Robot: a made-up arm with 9 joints.
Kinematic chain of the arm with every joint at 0, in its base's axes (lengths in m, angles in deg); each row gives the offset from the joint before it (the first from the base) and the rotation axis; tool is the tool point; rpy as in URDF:
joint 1: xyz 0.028 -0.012 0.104 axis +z
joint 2: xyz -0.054 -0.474 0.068 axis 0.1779 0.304 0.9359
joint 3: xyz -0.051 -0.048 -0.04 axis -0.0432 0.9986 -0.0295
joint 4: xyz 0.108 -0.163 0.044 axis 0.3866 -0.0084 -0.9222
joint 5: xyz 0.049 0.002 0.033 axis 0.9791 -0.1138 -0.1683
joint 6: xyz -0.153 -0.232 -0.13 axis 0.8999 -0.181 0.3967
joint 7: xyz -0.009 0 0.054 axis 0.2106 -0.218 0.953
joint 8: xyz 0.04 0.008 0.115 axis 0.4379 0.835 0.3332
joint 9: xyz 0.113 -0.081 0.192 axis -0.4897 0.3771 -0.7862
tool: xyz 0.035 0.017 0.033 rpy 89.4 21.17 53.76
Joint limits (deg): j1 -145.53..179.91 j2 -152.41..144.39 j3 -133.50..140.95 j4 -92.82..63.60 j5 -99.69..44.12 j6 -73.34..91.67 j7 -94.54..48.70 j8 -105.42..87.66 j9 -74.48..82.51
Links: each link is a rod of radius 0.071 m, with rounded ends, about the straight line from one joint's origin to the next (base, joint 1, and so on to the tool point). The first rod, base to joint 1, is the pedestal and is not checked.
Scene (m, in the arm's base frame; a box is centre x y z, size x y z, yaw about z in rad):
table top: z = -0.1
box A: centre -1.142 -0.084 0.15 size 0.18 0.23 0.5 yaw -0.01
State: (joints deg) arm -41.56 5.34 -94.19 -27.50 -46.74 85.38 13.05 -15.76 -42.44
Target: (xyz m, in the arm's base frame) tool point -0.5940 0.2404 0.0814
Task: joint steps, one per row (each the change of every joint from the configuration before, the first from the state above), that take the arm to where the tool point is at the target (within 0.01 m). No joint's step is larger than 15 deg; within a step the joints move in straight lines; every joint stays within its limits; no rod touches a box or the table.
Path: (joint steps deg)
1: -5.58 -0.46 13.78 6.32 -12.04 2.10 4.08 7.12 9.38
2: -5.59 -0.47 13.78 6.32 -12.04 2.09 4.08 7.12 9.39
3: -5.58 -0.46 13.78 6.31 -12.04 2.10 4.08 7.12 9.38
4: 5.35 -6.83 -12.53 -10.66 0.65 -6.01 -2.97 -2.31 -6.46
5: 5.35 -6.82 -12.53 -10.67 0.64 -6.00 -2.97 -2.31 -6.46
6: 5.36 -6.83 -12.53 -10.66 0.64 -6.01 -2.97 -2.30 -6.47
7: 5.35 -6.82 -12.53 -10.67 0.64 -6.00 -2.97 -2.31 -6.46

